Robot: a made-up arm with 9 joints.
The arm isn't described. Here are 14 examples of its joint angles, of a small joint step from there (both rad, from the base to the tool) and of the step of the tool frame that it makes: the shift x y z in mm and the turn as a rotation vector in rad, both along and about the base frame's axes.
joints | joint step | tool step
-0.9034 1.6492 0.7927 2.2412 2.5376 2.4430 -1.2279 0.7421 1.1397 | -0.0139 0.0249 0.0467 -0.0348 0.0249 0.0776 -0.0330 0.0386 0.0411 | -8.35 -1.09 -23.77 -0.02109 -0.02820 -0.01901
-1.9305 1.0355 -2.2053 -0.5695 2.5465 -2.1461 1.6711 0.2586 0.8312 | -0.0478 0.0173 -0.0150 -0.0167 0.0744 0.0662 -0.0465 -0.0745 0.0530 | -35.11 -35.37 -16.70 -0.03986 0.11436 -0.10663
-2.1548 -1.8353 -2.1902 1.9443 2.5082 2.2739 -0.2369 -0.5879 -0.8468 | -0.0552 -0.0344 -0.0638 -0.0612 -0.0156 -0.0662 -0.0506 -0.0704 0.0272 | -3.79 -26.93 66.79 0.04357 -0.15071 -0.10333
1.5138 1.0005 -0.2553 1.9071 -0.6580 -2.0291 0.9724 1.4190 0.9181 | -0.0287 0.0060 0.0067 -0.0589 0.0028 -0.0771 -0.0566 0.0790 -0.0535 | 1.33 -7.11 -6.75 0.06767 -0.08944 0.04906
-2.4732 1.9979 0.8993 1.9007 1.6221 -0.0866 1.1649 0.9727 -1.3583 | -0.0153 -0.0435 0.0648 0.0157 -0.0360 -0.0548 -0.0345 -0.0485 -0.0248 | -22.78 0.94 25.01 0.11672 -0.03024 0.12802
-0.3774 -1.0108 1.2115 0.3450 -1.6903 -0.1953 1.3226 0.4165 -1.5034 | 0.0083 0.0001 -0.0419 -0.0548 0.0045 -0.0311 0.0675 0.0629 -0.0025 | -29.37 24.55 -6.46 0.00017 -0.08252 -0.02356
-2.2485 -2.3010 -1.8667 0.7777 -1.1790 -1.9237 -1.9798 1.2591 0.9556 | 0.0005 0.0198 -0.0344 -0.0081 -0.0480 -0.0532 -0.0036 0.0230 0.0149 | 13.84 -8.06 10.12 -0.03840 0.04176 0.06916
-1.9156 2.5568 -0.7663 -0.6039 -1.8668 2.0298 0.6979 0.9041 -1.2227 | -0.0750 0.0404 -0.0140 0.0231 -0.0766 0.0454 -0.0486 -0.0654 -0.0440 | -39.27 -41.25 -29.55 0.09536 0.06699 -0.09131
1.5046 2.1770 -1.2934 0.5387 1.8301 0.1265 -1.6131 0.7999 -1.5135 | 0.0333 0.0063 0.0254 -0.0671 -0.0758 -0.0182 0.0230 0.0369 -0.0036 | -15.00 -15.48 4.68 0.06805 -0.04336 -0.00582
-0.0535 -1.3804 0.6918 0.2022 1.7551 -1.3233 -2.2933 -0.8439 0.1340 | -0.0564 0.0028 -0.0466 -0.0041 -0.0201 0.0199 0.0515 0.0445 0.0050 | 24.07 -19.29 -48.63 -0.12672 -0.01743 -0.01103
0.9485 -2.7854 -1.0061 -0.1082 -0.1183 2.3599 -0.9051 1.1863 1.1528 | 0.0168 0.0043 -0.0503 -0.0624 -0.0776 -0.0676 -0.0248 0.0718 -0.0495 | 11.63 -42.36 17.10 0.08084 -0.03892 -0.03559
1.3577 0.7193 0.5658 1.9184 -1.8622 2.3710 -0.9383 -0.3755 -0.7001 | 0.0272 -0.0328 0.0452 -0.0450 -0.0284 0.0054 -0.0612 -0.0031 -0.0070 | -13.80 -1.51 -23.92 -0.01863 0.10756 0.02465
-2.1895 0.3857 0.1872 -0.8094 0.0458 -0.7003 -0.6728 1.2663 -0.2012 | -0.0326 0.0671 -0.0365 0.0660 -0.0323 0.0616 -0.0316 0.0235 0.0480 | -11.14 -12.14 19.21 0.03563 0.01721 0.03527
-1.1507 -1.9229 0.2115 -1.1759 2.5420 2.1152 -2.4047 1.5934 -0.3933 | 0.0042 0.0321 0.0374 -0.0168 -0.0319 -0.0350 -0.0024 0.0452 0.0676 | 7.90 -8.78 -9.97 0.03746 -0.01280 0.02389
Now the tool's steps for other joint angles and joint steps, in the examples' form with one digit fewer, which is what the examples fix.
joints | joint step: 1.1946 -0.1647 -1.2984 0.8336 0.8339 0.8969 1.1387 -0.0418 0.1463 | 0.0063 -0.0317 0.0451 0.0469 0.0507 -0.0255 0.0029 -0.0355 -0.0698
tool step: 18.2 32.4 21.6 -0.0344 0.0552 0.0653
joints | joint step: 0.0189 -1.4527 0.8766 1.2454 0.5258 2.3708 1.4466 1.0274 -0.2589 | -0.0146 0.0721 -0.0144 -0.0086 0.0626 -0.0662 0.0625 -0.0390 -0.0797
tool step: -39.3 -18.2 -2.1 0.0788 -0.2183 0.0392
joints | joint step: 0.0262 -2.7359 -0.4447 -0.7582 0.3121 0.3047 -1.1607 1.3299 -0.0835 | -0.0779 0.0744 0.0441 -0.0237 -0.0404 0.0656 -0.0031 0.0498 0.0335
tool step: -0.8 64.6 -30.7 -0.0674 -0.0247 -0.1797
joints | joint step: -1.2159 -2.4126 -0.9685 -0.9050 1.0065 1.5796 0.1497 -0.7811 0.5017 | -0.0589 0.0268 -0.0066 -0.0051 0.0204 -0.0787 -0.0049 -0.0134 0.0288
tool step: -9.8 -14.7 -51.0 -0.0510 -0.0677 0.0427
